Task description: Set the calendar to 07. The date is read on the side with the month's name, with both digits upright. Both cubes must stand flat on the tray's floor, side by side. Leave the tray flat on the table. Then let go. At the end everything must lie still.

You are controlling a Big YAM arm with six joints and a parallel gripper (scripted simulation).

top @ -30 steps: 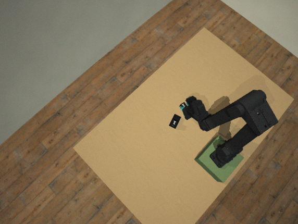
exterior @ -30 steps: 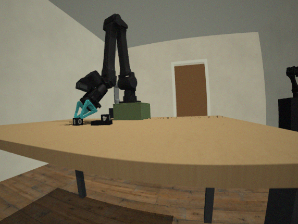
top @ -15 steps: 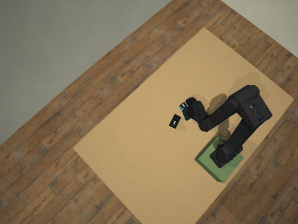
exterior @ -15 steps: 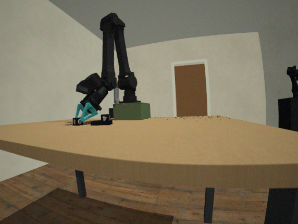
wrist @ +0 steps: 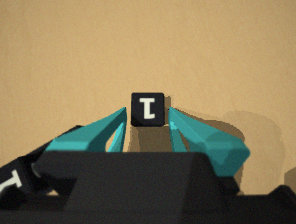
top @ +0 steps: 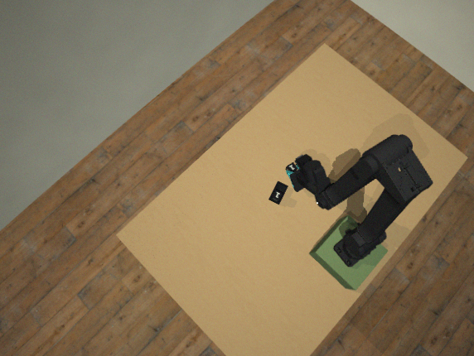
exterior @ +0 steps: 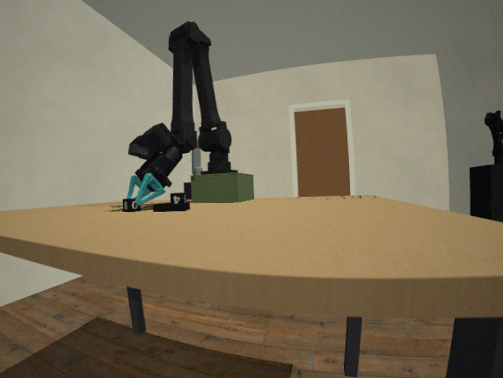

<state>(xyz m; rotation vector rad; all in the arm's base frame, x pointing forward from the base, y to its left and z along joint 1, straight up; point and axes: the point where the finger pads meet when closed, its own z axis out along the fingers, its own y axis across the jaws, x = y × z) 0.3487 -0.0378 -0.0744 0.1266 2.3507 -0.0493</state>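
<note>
My gripper is now 1 cm short of the digit cube and 1 cm above it. From my hand the other things lie so: black calendar tray: 4 cm behind, 10 cm to the left, 1 cm below.
</note>
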